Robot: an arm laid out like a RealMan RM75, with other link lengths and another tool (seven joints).
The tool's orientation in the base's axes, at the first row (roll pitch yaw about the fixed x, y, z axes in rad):
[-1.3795, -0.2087, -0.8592]
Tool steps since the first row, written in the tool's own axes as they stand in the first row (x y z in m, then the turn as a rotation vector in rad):
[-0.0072, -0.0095, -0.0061, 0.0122, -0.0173, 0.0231]
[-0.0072, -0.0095, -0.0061, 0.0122, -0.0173, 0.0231]
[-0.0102, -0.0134, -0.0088, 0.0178, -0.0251, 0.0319]
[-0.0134, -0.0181, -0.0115, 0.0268, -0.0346, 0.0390]
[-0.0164, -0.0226, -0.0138, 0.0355, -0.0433, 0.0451]
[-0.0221, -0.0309, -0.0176, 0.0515, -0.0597, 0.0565]
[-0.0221, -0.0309, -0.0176, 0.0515, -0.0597, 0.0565]
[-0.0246, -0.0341, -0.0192, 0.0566, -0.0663, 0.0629]
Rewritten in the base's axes. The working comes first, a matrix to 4 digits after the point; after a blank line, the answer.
The tool's axes in the first row as the columns of a matrix, in the base's axes (used below as rounded here):
[0.6389, 0.2768, 0.7178]
[-0.7409, -0.0299, 0.6710]
[0.2072, -0.9605, 0.1860]

[-0.0116, 0.0015, 0.0065, 0.0196, 0.0070, 0.0234]
[-0.0116, 0.0015, 0.0065, 0.0196, 0.0070, 0.0234]
[-0.0165, 0.0021, 0.0091, 0.0273, 0.0090, 0.0337]
[-0.0218, 0.0028, 0.0125, 0.0355, 0.0073, 0.0460]
[-0.0266, 0.0036, 0.0157, 0.0431, 0.0053, 0.0573]
[-0.0353, 0.0055, 0.0218, 0.0569, 0.0015, 0.0785]
[-0.0353, 0.0055, 0.0218, 0.0569, 0.0015, 0.0785]
[-0.0389, 0.0064, 0.0241, 0.0630, 0.0023, 0.0871]

